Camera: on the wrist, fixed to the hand. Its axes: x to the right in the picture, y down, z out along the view.
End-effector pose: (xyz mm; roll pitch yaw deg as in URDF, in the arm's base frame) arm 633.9 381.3 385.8 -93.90 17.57 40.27
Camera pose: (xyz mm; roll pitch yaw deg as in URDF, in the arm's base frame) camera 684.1 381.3 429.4 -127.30 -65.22 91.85
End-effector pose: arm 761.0 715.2 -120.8 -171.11 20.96 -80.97
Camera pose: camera 810.9 685.3 -88.6 -147.74 5.43 12.71
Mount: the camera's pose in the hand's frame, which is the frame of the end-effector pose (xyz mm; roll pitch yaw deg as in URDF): 23.4 -50.8 -36.0 11.45 -15.27 -91.53
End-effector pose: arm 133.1 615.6 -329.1 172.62 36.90 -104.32
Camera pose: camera 177.4 566.9 -319.8 -129.46 17.01 0.95
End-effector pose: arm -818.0 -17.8 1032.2 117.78 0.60 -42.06
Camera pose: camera -763.6 7.9 1003.8 -159.61 77.33 57.38
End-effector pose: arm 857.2 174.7 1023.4 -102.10 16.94 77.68
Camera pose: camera 889.5 207.6 1071.3 -137.47 -58.95 140.70
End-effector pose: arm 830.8 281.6 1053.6 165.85 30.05 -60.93
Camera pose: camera 896.9 282.3 1061.3 -134.80 24.34 46.19
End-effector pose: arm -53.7 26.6 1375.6 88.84 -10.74 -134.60
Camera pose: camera -51.7 -21.2 1329.3 41.28 71.23 163.87
